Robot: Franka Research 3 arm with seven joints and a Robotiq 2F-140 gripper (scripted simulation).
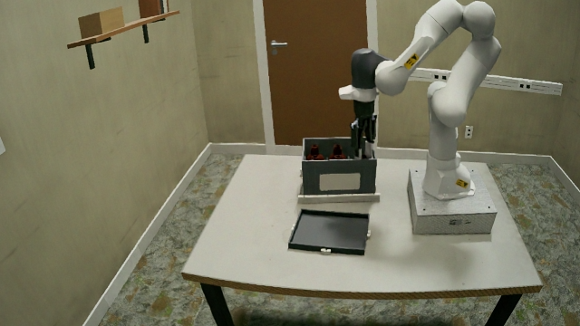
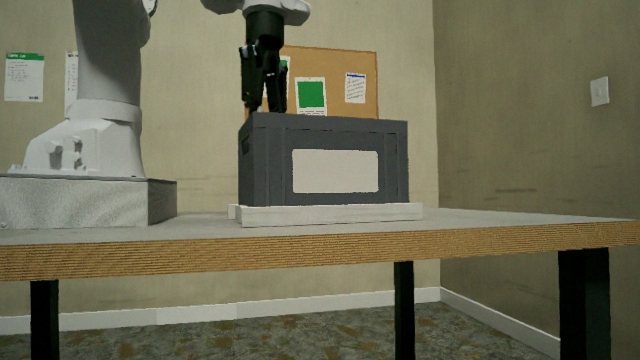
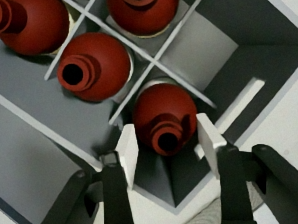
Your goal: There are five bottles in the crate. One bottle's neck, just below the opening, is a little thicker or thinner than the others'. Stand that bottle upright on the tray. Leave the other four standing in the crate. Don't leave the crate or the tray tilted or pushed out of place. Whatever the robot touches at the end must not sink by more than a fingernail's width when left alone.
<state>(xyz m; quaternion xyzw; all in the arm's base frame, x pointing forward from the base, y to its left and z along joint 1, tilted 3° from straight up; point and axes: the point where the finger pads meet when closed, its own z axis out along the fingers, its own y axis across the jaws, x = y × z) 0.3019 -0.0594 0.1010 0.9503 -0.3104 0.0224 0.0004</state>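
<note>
The dark grey crate is 100 mm ahead of my hand, 90 mm below it and 30 mm to the right of it. The rest, counted from my hand: dark tray 260 mm to the left, 160 mm below, 90 mm ahead.
</note>
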